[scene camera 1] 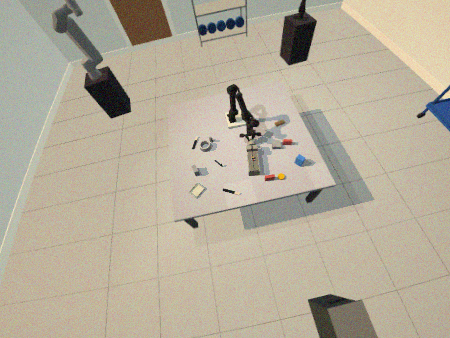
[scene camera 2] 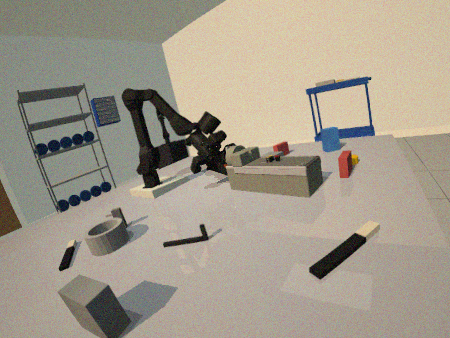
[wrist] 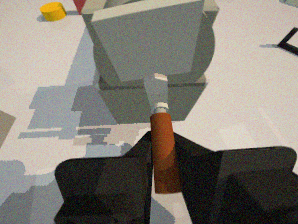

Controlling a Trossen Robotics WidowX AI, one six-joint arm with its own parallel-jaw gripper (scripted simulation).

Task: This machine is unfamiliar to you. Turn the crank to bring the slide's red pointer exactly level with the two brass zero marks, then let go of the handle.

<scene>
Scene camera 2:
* gripper: 230, 174
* black-and-cream bar: 332, 260
</scene>
